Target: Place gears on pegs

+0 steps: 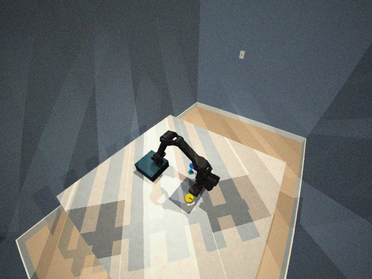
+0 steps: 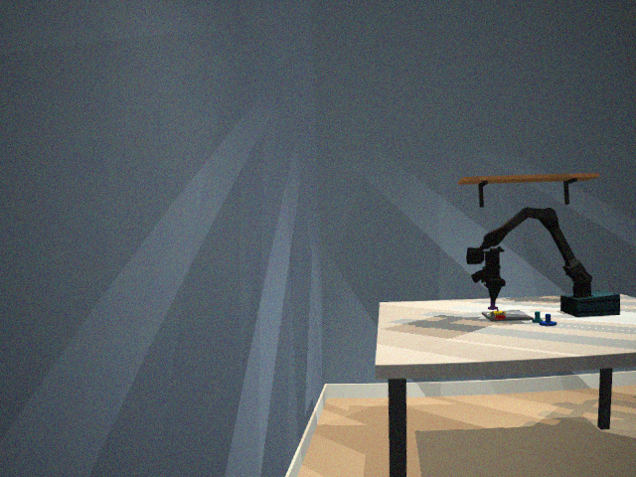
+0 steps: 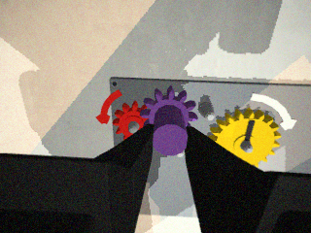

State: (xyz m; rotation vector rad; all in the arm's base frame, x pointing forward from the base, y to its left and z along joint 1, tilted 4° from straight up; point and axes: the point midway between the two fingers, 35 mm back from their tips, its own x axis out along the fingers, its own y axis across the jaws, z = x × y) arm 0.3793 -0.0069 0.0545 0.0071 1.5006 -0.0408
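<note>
Right now my gripper tip is 20 mm past the red gear, 30 mm to the right of it and 50 mm above it. From my gripper tip the other things lie so: purple gear: 10 mm below; then red arrow: 10 mm behind, 50 mm to the left, 60 mm below; then yellow gear: 40 mm behind, 70 mm to the right, 50 mm below.
</note>
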